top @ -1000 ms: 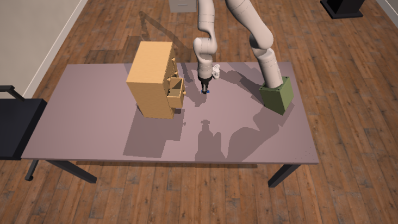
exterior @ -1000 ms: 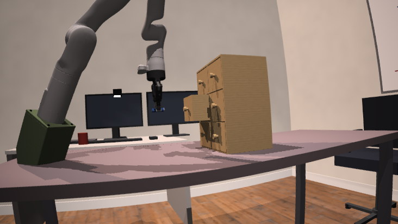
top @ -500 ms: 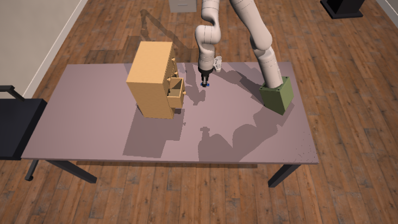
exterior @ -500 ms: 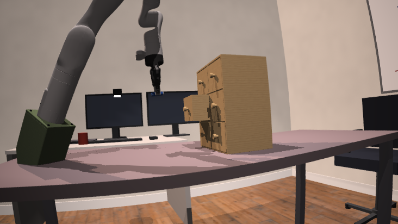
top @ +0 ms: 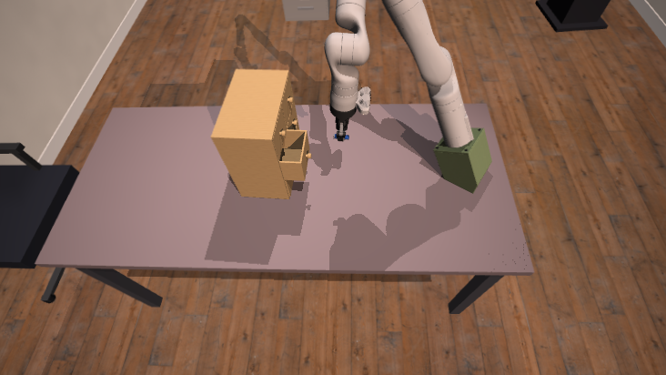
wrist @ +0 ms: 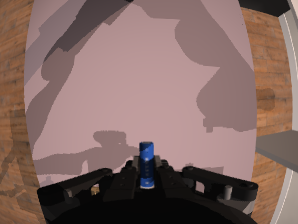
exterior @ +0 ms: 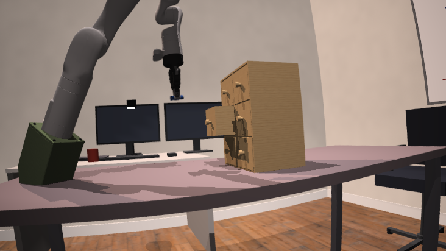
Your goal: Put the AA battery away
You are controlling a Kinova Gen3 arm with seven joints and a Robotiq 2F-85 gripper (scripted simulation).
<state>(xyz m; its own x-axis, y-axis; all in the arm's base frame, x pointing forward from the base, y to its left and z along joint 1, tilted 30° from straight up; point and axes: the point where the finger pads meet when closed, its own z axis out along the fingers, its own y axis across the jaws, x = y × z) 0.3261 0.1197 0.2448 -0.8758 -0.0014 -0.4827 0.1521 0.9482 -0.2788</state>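
The small orange thing lies 16 cm ahead of my hand and 15 cm below it. Round my hand: small dark object (25 cm below, 23 cm ahead, 5 cm to the right); then blue AA battery (1 cm below).
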